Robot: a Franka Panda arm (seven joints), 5 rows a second.
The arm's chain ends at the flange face. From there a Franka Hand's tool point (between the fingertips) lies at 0.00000 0.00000 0.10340 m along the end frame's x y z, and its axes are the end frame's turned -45 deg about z.
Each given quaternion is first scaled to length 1.
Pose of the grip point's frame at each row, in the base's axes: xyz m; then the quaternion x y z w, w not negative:
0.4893, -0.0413, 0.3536, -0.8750, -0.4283, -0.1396, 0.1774
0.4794, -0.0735, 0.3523, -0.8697, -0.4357, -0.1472, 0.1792
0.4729, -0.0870, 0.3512, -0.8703, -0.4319, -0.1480, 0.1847
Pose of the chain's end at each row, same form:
0.4798, -0.0858, 0.4465, -0.9723, -0.0608, -0.0611, 0.2173
0.4691, -0.1190, 0.4446, -0.9702, -0.0697, -0.0674, 0.2219
0.4628, -0.1335, 0.4430, -0.9693, -0.0660, -0.0661, 0.2273

